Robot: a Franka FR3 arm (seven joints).
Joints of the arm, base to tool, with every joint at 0 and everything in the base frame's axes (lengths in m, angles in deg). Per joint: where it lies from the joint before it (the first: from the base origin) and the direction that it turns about. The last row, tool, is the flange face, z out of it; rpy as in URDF.
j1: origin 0 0 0.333 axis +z
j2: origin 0 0 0 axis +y
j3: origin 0 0 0.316 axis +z
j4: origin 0.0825 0 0 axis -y
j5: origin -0.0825 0 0.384 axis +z
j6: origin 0 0 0 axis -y
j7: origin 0.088 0 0 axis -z
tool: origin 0 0 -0.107 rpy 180 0 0
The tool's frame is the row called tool.
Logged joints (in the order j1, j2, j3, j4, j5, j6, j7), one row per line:
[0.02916, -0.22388, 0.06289, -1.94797, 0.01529, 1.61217, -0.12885]
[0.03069, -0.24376, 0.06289, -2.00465, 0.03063, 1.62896, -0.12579]
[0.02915, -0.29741, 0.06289, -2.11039, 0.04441, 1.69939, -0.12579]
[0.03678, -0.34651, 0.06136, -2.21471, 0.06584, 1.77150, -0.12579]
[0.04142, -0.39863, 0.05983, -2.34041, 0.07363, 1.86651, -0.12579]
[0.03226, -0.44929, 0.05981, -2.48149, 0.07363, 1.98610, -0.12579]
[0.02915, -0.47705, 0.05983, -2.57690, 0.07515, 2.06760, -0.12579]
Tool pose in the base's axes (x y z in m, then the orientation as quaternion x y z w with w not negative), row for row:
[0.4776, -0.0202, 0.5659, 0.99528, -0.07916, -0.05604, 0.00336]
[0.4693, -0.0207, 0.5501, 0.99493, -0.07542, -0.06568, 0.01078]
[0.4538, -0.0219, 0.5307, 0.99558, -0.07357, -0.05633, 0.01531]
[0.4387, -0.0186, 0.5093, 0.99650, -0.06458, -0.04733, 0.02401]
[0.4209, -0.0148, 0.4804, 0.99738, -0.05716, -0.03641, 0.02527]
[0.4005, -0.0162, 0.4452, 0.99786, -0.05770, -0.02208, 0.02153]
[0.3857, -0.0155, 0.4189, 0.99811, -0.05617, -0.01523, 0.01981]
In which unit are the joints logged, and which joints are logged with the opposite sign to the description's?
The joints are logged in radians. Opposite sign: j3, j5, j7.
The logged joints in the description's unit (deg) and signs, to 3 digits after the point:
[1.671, -12.827, -3.603, -111.610, -0.876, 92.371, 7.383]
[1.758, -13.966, -3.603, -114.858, -1.755, 93.333, 7.207]
[1.670, -17.040, -3.603, -120.916, -2.545, 97.368, 7.207]
[2.107, -19.854, -3.516, -126.894, -3.772, 101.499, 7.207]
[2.373, -22.840, -3.428, -134.096, -4.219, 106.943, 7.207]
[1.848, -25.742, -3.427, -142.179, -4.219, 113.795, 7.207]
[1.670, -27.333, -3.428, -147.645, -4.306, 118.465, 7.207]

